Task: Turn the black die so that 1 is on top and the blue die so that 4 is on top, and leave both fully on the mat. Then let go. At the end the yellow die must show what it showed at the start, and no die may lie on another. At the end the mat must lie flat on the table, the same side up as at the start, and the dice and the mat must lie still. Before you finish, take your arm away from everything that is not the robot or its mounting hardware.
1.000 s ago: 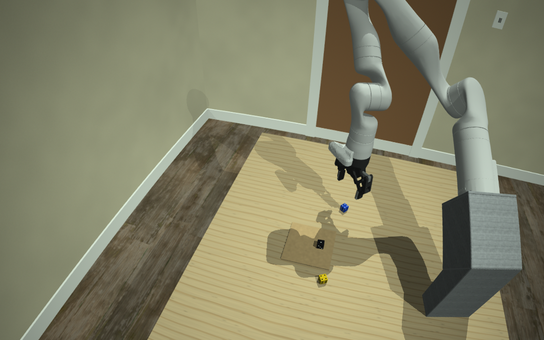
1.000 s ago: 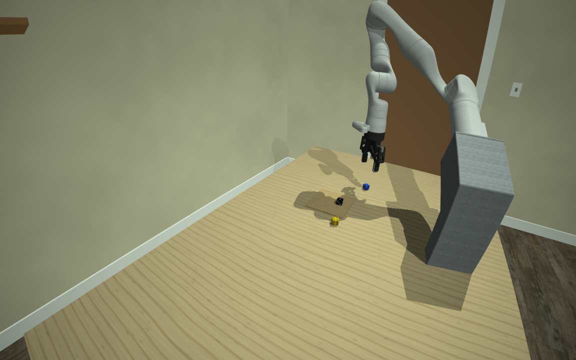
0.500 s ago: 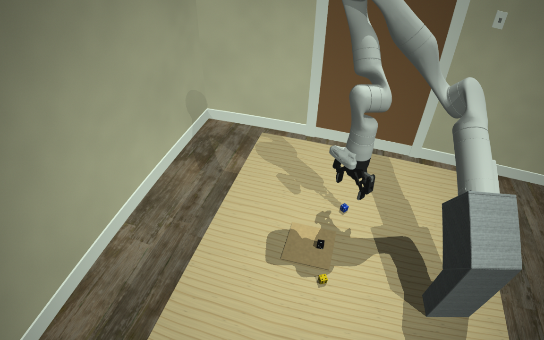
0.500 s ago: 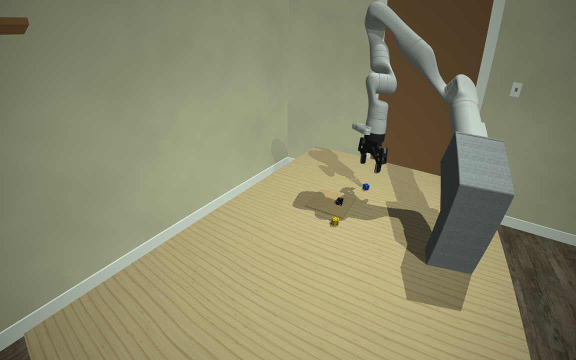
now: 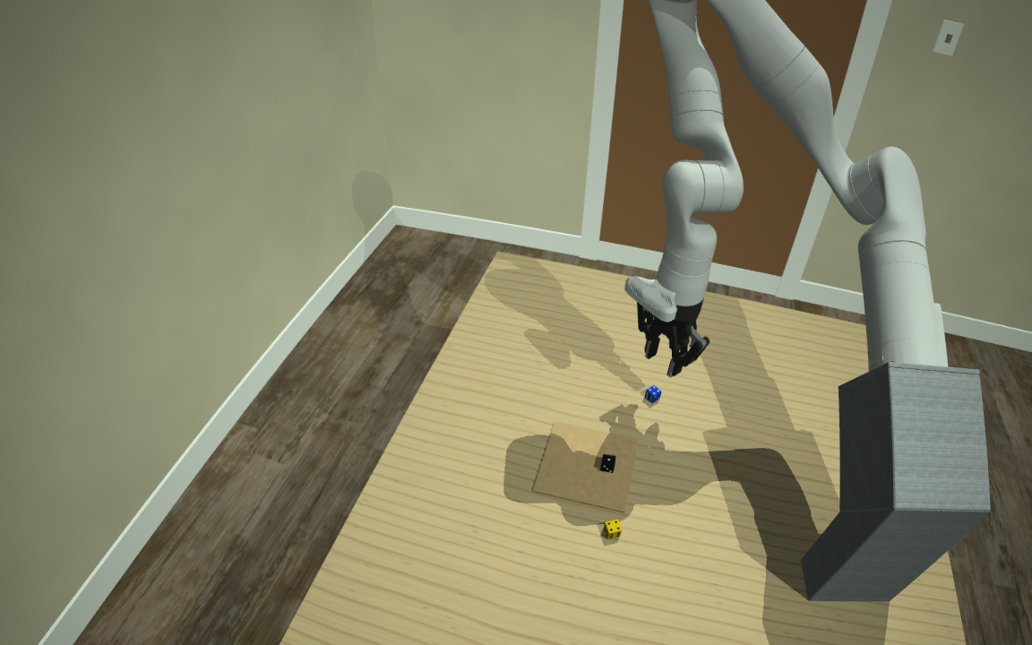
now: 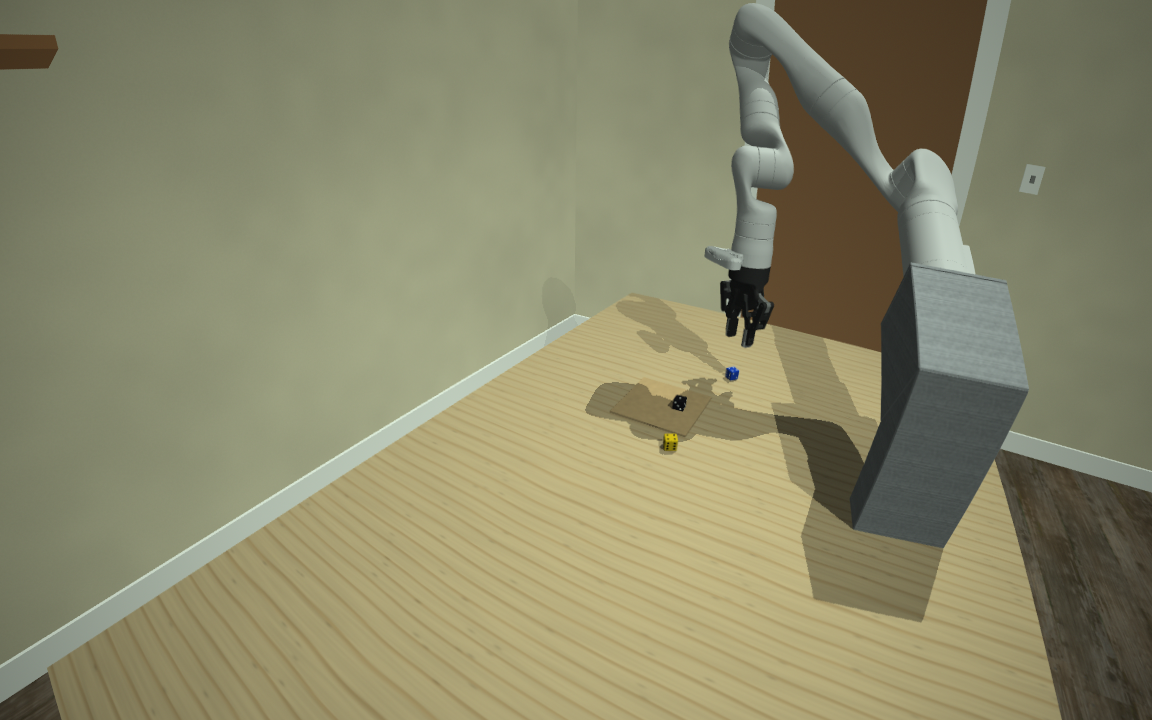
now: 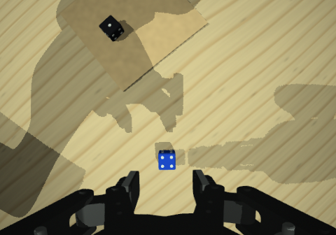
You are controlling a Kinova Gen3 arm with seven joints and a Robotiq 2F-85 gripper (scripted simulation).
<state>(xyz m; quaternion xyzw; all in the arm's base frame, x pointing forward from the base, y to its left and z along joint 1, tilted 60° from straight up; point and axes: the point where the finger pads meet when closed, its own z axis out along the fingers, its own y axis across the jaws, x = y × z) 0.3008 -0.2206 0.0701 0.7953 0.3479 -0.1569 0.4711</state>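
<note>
My hand is 9 cm above the blue die. From my hand the other things lie so: yellow die 6 cm ahead, 27 cm to the left, 9 cm below; black die 7 cm ahead, 16 cm to the left, 8 cm below; tan mat 10 cm ahead, 16 cm to the left, 10 cm below.
</note>
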